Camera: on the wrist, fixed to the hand. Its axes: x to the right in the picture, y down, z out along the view.
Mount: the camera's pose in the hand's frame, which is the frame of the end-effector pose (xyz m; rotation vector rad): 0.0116 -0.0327 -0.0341 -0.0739 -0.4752 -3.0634
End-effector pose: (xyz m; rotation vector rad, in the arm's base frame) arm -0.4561 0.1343 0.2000 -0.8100 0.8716 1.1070
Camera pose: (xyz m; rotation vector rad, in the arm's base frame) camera -0.4283 0.1007 0.1785 -0.7861 -1.1029 -1.4285
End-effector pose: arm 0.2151 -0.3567 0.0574 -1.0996 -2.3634 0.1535
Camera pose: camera 0.2039 -0.3737 0.1016 -2.5597 1.3761 0.6460
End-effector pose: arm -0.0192 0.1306 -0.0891 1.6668 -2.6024 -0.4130
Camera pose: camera 0.0104 0.1002 -0.0653 -2.2229 -1.3981 0.3170
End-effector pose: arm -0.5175 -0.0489 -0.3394 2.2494 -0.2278 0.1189
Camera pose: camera -0.4997 -0.0036 -0.3406 0.3185 2.4784 -1.6878
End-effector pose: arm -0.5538 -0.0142 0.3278 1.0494 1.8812 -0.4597
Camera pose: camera -0.6012 -0.0045 0.3324 2.3875 -1.1291 1.5174
